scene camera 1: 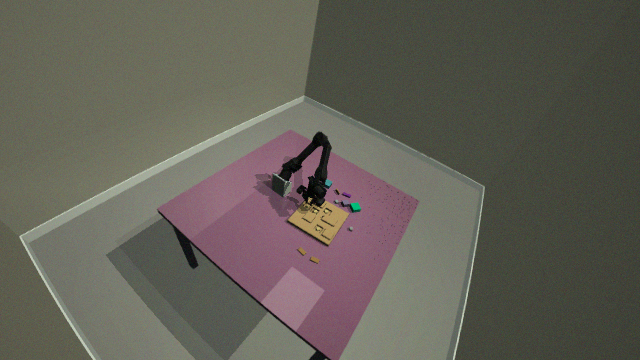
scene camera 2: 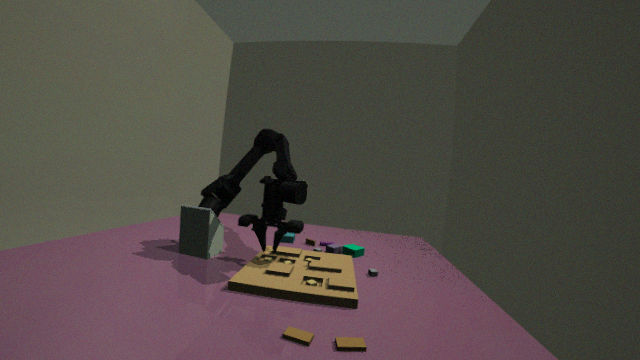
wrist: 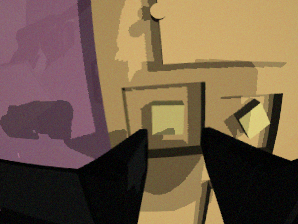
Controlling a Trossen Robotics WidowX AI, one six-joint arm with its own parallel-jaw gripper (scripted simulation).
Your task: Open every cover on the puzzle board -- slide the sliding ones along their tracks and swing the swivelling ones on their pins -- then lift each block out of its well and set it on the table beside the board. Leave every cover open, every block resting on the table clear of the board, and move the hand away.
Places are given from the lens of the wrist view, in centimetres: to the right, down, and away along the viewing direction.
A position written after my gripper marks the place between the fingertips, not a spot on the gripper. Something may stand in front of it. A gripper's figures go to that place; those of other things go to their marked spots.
my gripper [wrist: 175, 136]: 1, 1, 10
pale yellow block [wrist: 168, 116]: 1, 0, 12
pale yellow block [wrist: 252, 118]: 7, 1, 12
tan puzzle board [wrist: 128, 47]: -1, -4, 10
